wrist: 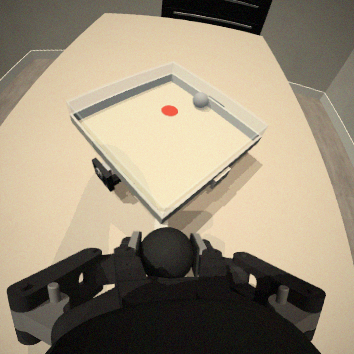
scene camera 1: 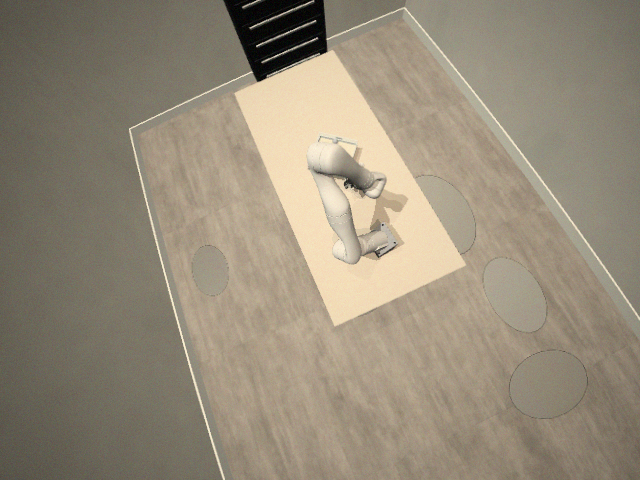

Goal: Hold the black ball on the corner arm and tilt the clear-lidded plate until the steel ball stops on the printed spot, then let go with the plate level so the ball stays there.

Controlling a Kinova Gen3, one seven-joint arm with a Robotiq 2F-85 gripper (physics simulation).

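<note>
The black ball [wrist: 167,252] is between the two fingers of my gripper [wrist: 165,243], which is shut on it at the plate's near corner. The square plate [wrist: 145,165] with low walls and a clear lid lies beyond the gripper; in the scene view a part of the plate [scene camera 1: 348,148] shows behind the arm. The grey steel ball [wrist: 201,100] is inside the plate against its far right wall. The red printed spot [wrist: 169,110] is to the left of the ball, apart from it. The corner arm is mostly hidden; the exact tilt is hard to tell.
A black bracket [wrist: 105,174] is at the plate's left side, and a small light tab [wrist: 221,176] is on its right side. The plate stands over a long beige table [scene camera 1: 289,113] [wrist: 55,150]. A black drawer cabinet [scene camera 1: 283,38] [wrist: 215,15] stands at the table's far end.
</note>
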